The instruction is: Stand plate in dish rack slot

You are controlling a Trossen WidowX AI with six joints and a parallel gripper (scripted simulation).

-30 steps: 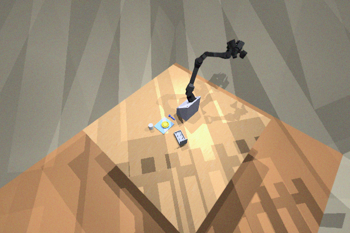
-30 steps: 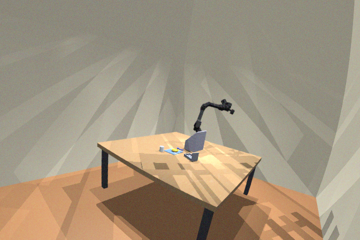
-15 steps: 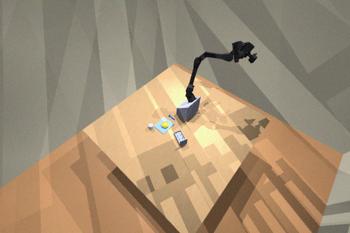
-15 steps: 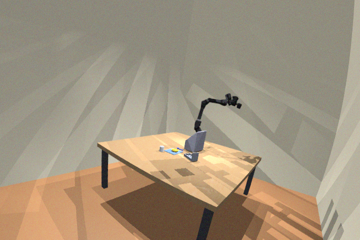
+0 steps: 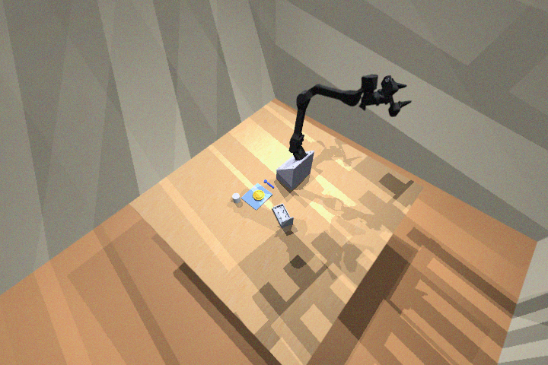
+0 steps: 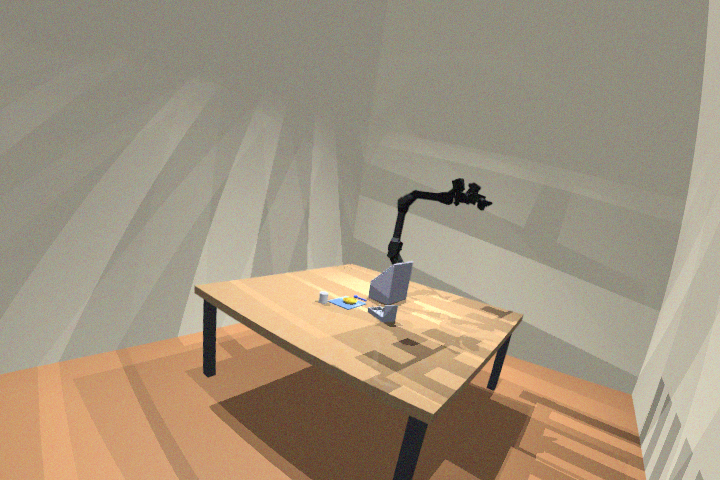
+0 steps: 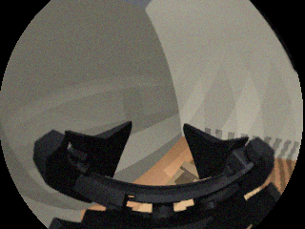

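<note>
Right now my gripper tip is 640 mm short of the plate, 610 mm above it and 370 mm to the left of it. The rest, counted from my gripper tip: small white cup 750 mm ahead, 600 mm below, 450 mm to the right; thin blue utensil 620 mm below, 530 mm ahead, 410 mm to the right; dish rack 630 mm ahead, 600 mm below, 180 mm to the right.
</note>
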